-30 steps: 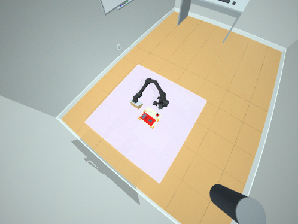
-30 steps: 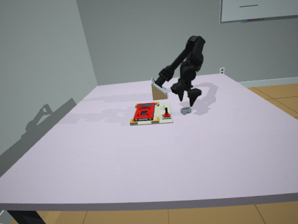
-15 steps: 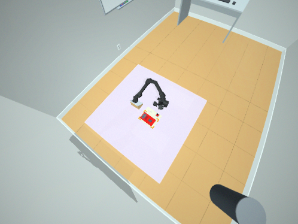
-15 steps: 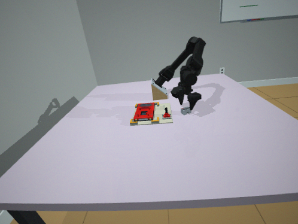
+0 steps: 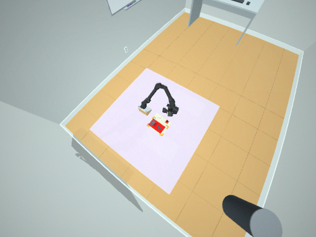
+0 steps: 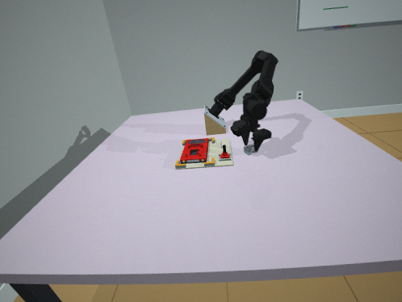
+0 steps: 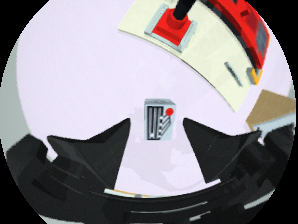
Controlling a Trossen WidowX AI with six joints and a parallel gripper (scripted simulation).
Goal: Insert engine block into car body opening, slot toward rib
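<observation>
The cream base plate is 40 mm behind my gripper tip, 210 mm to the right of it and 10 mm below it. The rest, counted from my gripper tip: black upright stick: 30 mm ahead, 110 mm to the right, 10 mm above; engine block: 10 mm below.
</observation>
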